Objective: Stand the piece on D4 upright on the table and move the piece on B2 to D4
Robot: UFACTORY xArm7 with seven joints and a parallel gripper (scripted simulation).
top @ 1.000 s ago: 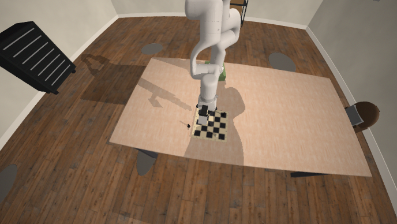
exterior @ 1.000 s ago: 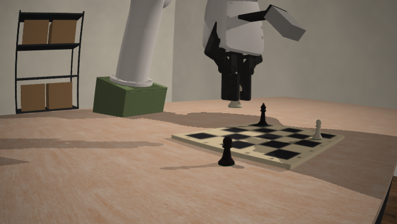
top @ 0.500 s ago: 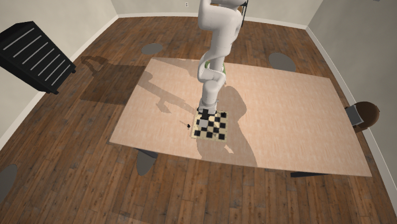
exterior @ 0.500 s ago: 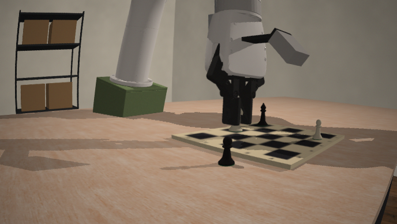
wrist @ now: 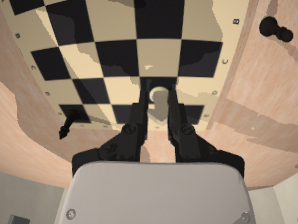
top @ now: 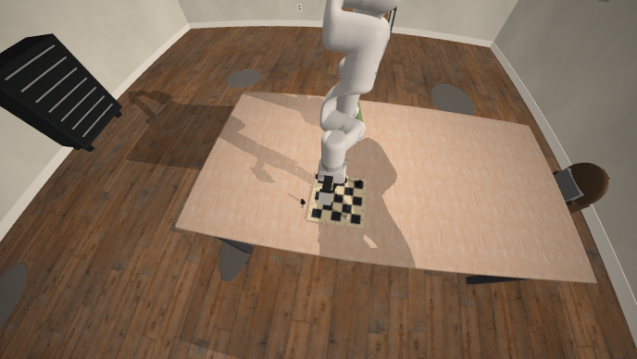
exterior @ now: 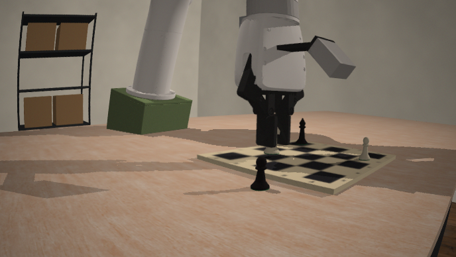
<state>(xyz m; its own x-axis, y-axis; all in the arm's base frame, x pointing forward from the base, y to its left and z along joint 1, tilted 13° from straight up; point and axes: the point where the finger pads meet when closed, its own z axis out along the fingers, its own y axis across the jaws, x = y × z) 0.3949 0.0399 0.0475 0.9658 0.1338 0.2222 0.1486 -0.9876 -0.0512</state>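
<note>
Right now the white knight is 2 cm below my hand. Also, from my hand: chessboard (3 cm ahead, 4 cm to the left, 4 cm below); then black pawn (9 cm ahead, 9 cm to the right, 3 cm below); then black bishop (5 cm behind, 11 cm to the left, 1 cm below).
</note>
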